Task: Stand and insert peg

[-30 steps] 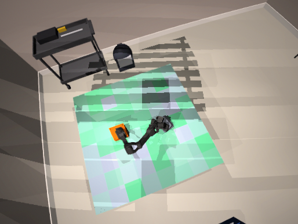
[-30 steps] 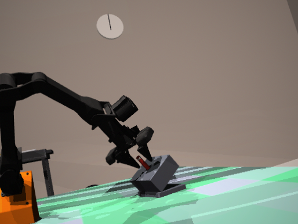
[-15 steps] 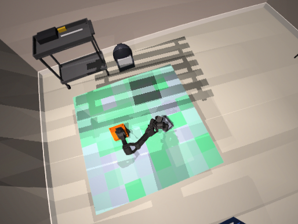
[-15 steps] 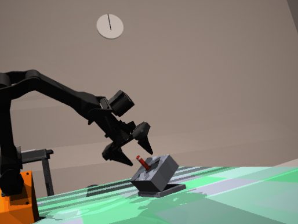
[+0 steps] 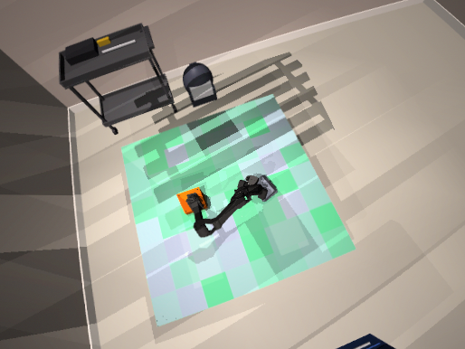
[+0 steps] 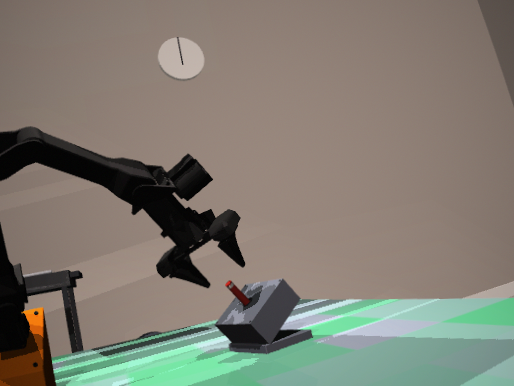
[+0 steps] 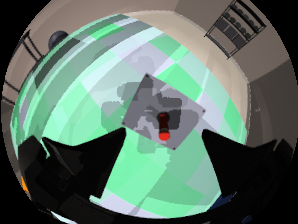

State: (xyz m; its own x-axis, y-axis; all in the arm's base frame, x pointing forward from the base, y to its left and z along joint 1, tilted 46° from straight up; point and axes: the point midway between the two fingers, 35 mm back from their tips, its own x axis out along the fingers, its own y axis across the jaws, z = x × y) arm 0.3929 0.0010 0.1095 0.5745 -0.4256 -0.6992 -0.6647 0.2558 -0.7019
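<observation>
Now: gripper tip 1 cm short of the red peg and 3 cm above it. The rest, counted from my gripper tip: sloped panel: 5 cm ahead, 1 cm to the left, 8 cm below.
</observation>
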